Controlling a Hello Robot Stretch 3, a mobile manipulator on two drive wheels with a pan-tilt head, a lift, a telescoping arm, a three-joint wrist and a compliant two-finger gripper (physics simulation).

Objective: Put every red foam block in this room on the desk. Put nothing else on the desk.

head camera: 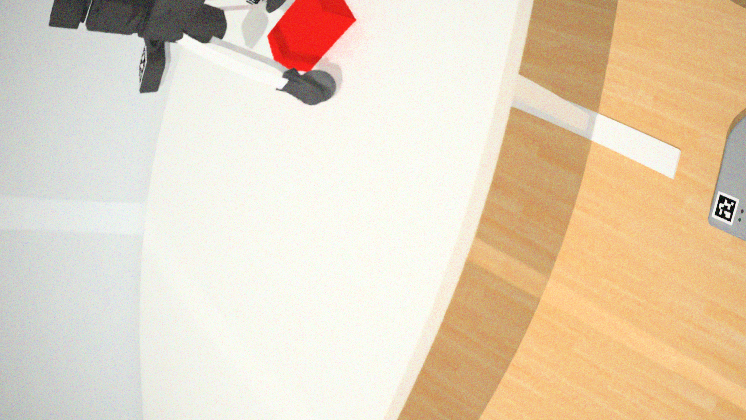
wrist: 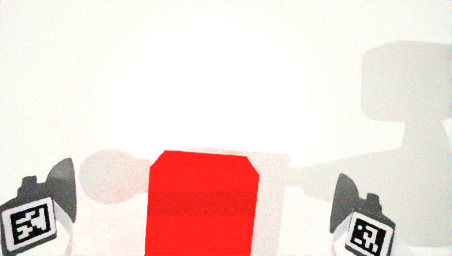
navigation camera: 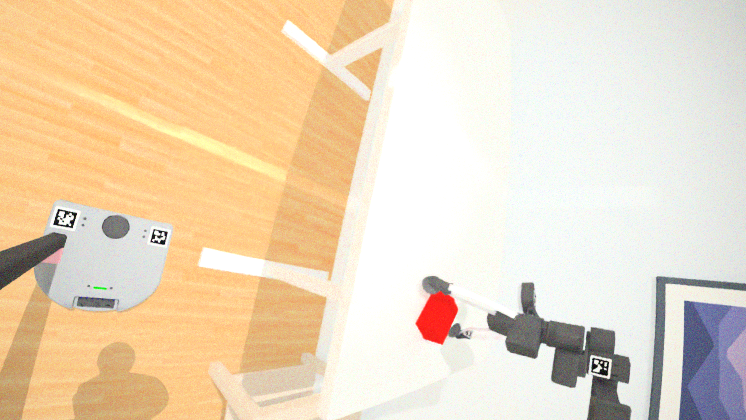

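Seen in the pictures: gripper, fingertip midpoint: [head camera: 306,40] [wrist: 209,186] [navigation camera: 437,307]; robot's base at its link origin: [navigation camera: 115,225].
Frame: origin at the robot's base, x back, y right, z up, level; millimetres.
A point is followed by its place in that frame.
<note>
A red foam block [head camera: 313,33] @[x 28, y 511, z 984 mm] [navigation camera: 437,319] @[x 37, y 505, z 991 mm] [wrist: 202,230] @[x 30, y 550, z 995 mm] with cut corners rests on the white desk [head camera: 313,234] @[x -174, y 465, z 950 mm] [navigation camera: 433,156] @[x -303, y 469, z 950 mm] [wrist: 225,75] @[x -37, y 613, z 950 mm]. My gripper [head camera: 293,45] @[x 22, y 560, z 959 mm] [navigation camera: 446,307] @[x 22, y 560, z 959 mm] [wrist: 209,186] @[x 22, y 560, z 959 mm] is open around the block, low over the desk top. In the wrist view both fingertips stand apart from the block, one on each side, with white desk top showing between them and its sides. The block's lower part is cut off by the edge of the wrist view. No other red foam block shows in these views.
My base [head camera: 738,172] @[x 88, y 120, z 160 mm] [navigation camera: 104,266] @[x 123, y -2, z 160 mm] stands on the wooden floor [head camera: 652,313] @[x -327, y 256, z 1 mm] [navigation camera: 182,78] @[x -635, y 45, z 0 mm] beside the desk's long edge. White desk legs [head camera: 634,146] [navigation camera: 229,261] reach out toward it. A framed picture [navigation camera: 720,360] @[x 76, y 1058, z 1579 mm] hangs on the pale wall behind the desk.
</note>
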